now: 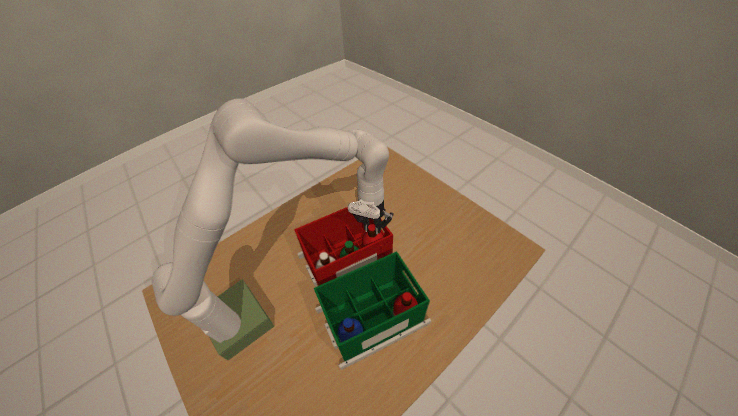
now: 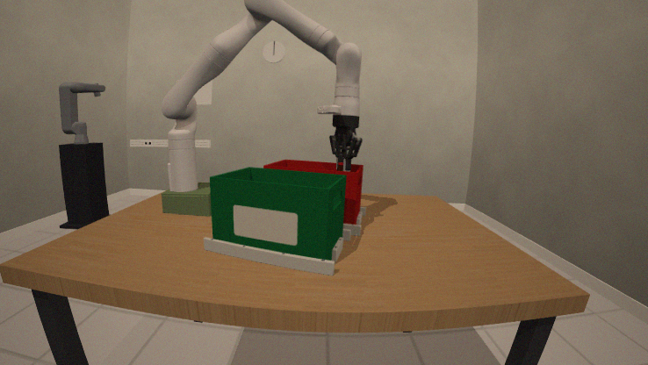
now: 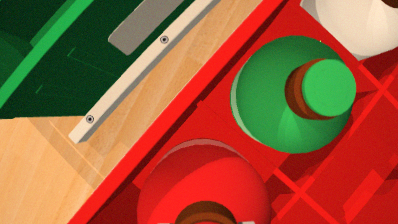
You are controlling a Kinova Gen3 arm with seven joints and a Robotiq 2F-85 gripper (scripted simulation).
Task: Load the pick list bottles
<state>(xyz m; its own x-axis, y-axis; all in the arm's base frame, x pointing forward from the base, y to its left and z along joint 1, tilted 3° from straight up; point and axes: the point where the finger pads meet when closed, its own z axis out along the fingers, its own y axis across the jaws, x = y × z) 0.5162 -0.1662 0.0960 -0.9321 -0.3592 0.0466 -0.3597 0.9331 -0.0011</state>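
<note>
Now: the red-label bottle 70 mm below my hand. Round my hand: red crate 100 mm below, 70 mm to the left, 70 mm behind; then green-label bottle 100 mm below, 80 mm behind, 30 mm to the left; then white-labelled bottle 170 mm behind, 100 mm below, 60 mm to the left.
</note>
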